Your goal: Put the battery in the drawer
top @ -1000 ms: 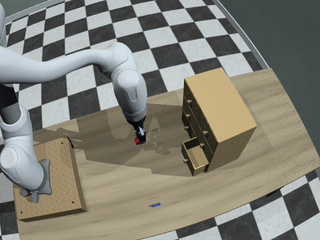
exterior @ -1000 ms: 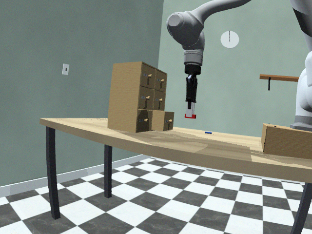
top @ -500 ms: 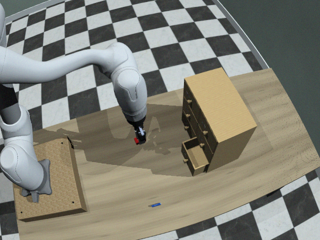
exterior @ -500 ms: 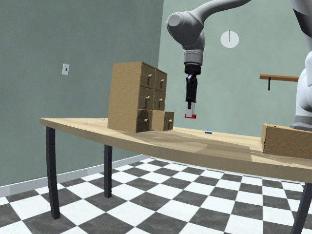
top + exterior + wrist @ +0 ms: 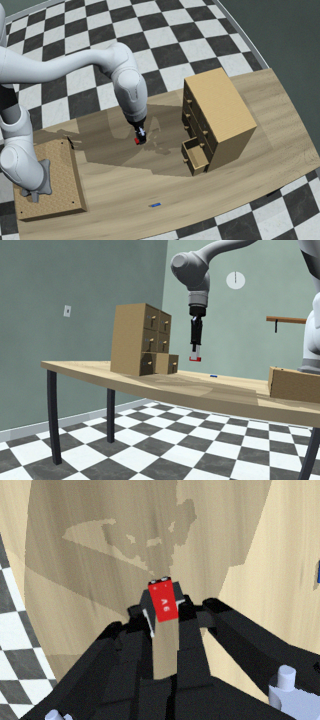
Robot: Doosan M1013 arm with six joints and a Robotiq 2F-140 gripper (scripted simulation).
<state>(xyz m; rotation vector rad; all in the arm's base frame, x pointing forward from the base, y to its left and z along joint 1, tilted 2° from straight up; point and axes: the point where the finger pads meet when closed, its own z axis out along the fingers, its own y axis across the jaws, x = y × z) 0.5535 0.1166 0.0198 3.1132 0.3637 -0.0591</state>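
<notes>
The drawer lies 26 cm ahead of my hand, 10 cm to the right of it and 10 cm below it. Also, from my hand: small blue object (1 cm ahead, 29 cm to the right, 12 cm below); then red nine-volt battery (1 cm ahead, 3 cm below).
</notes>
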